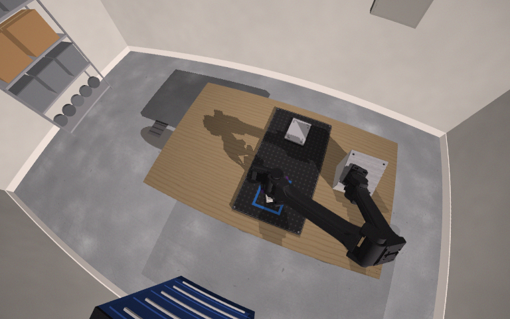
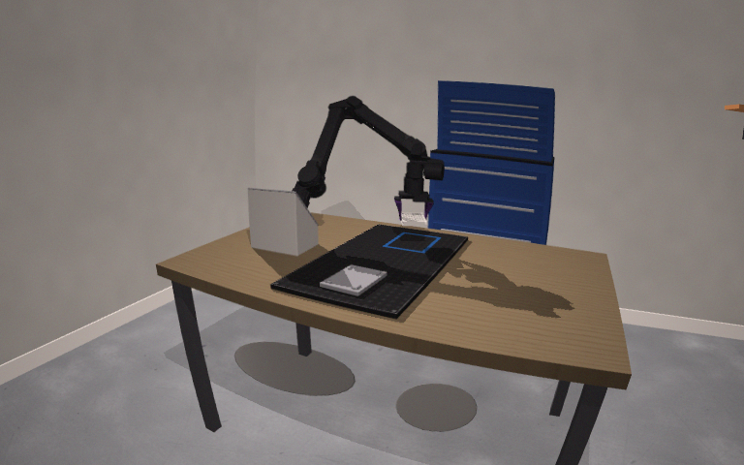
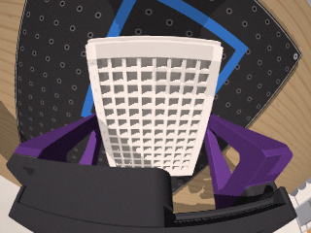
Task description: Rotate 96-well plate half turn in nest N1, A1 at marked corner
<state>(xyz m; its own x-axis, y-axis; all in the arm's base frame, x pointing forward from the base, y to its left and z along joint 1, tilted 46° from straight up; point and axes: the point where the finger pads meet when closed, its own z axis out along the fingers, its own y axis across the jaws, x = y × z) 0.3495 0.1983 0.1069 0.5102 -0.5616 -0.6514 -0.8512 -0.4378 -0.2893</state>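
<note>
Now: the white 96-well plate right at my hand. From my hand the other things lie so: grey plate nest N1: 10 mm ahead, 410 mm to the right, 80 mm below; A1 label: 70 mm ahead, 330 mm to the right, 70 mm below.
</note>
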